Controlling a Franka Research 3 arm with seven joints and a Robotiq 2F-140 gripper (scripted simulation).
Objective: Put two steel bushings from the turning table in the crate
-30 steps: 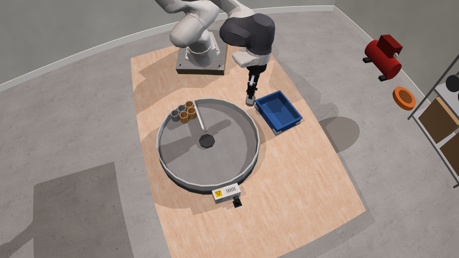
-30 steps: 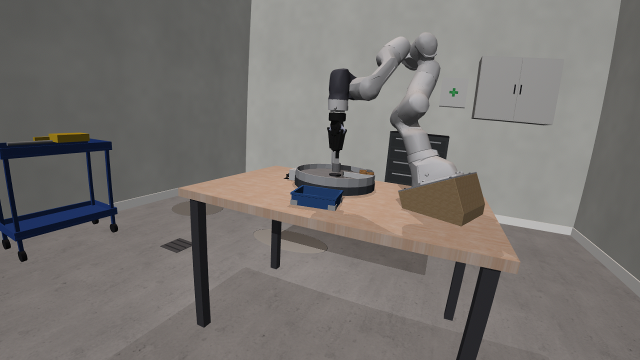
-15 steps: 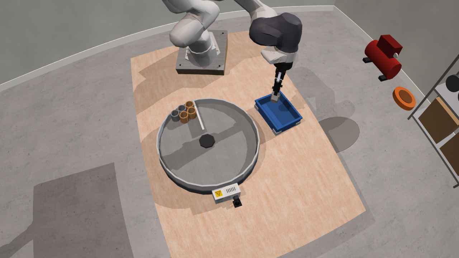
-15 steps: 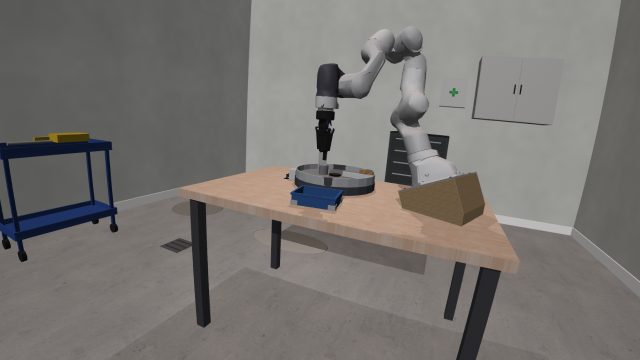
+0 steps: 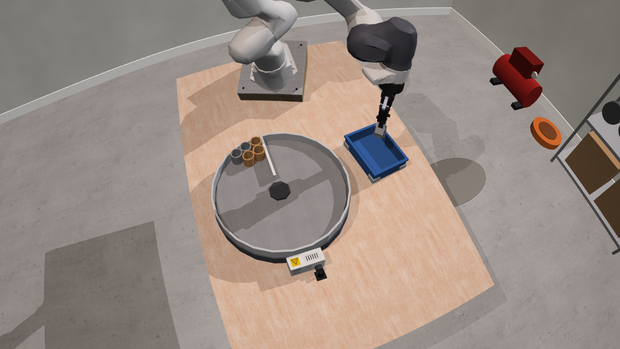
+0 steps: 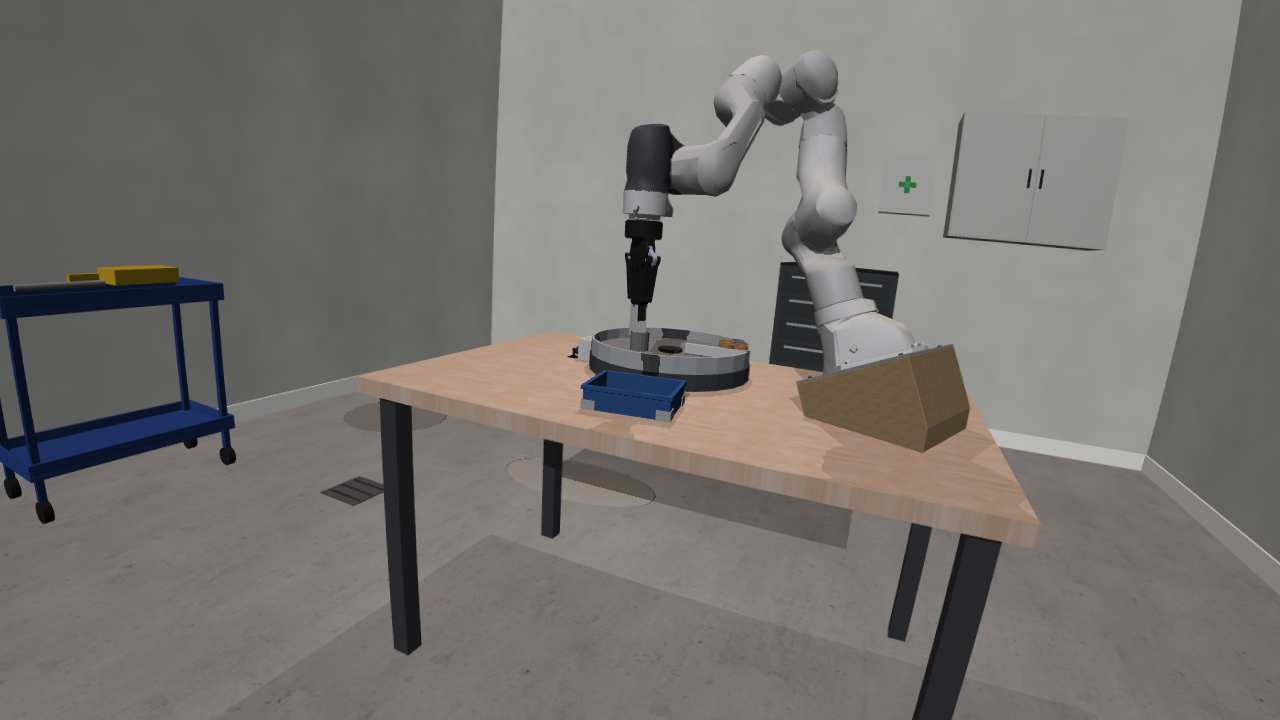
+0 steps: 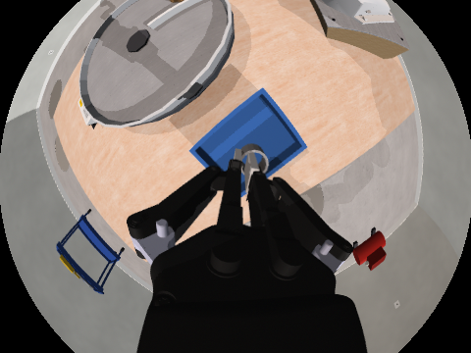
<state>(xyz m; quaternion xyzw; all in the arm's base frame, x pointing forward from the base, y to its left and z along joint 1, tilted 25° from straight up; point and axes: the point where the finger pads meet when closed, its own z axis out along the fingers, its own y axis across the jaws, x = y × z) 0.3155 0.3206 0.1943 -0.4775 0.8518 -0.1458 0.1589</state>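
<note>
Right now the blue crate is 10 mm behind my hand, 10 mm to the left of it and 160 mm below it. Also, from my hand: round grey turning table (110 mm ahead, 330 mm to the right, 130 mm below).
</note>
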